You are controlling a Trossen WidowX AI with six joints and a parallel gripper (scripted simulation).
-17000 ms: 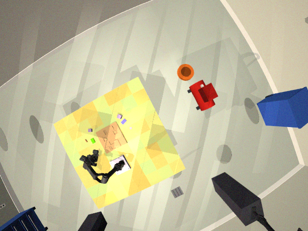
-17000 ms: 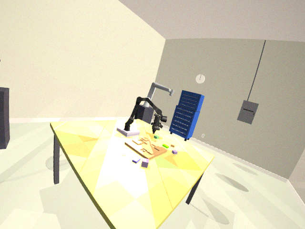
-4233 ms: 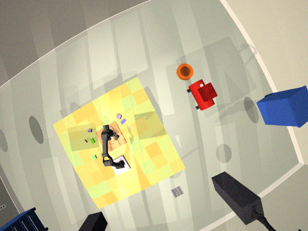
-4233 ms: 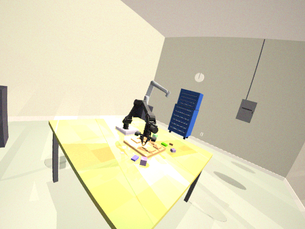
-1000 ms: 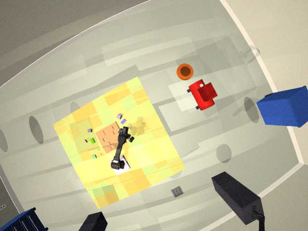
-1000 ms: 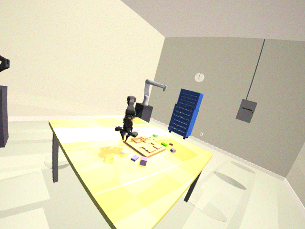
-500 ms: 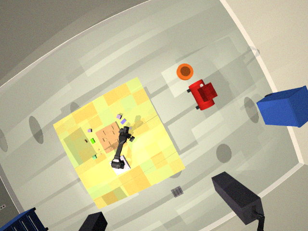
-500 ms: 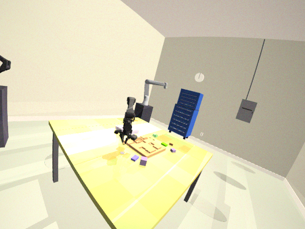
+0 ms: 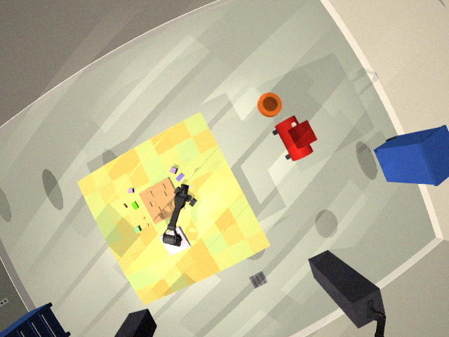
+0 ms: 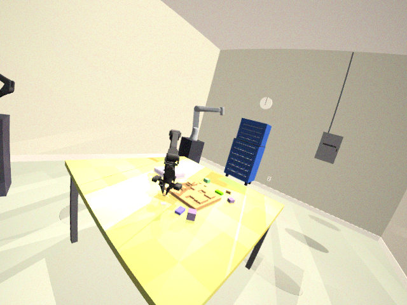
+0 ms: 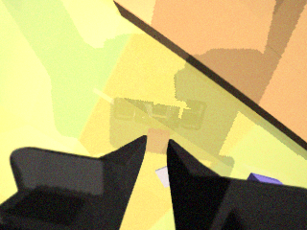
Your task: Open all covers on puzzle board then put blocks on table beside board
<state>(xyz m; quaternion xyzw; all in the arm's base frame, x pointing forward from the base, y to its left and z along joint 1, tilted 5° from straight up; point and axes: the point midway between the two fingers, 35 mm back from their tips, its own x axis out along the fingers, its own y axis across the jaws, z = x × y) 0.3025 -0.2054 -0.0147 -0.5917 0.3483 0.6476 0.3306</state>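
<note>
My gripper tip is now 25 cm to the right of the tan puzzle board, 2 cm short of it and 1 cm above it. Round my gripper tip: lilac block (46 cm to the left, 20 cm ahead, 1 cm below); brown block (56 cm to the left, 10 cm ahead, 2 cm below).
</note>
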